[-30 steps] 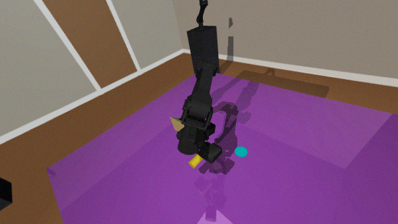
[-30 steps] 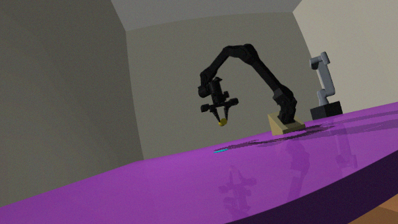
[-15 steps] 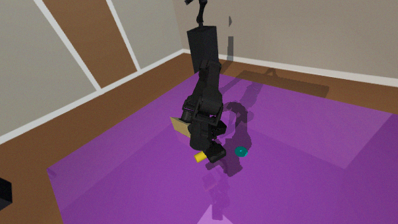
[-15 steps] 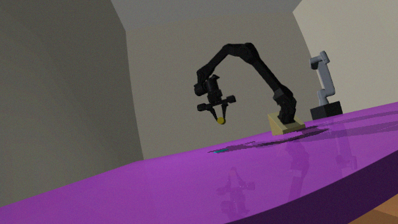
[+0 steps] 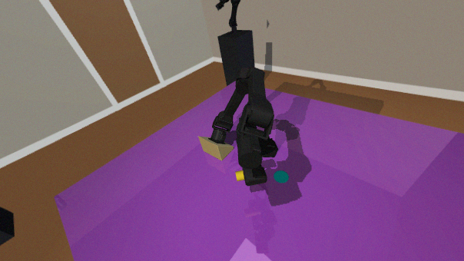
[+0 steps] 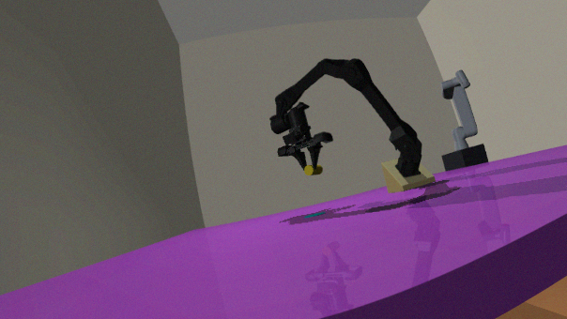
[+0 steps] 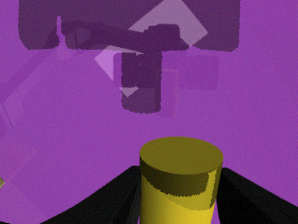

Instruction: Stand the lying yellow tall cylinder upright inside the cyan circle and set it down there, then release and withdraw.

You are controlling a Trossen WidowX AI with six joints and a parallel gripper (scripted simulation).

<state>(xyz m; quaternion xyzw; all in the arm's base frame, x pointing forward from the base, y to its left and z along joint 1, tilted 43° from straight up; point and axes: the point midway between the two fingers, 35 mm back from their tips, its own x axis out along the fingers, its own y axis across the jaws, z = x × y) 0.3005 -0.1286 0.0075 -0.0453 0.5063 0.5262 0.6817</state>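
Right now my gripper tip is 20 mm to the left of the yellow cylinder and 10 mm past it. The rest, counted from my gripper tip: cyan circle 130 mm to the left, 130 mm below, 40 mm ahead.
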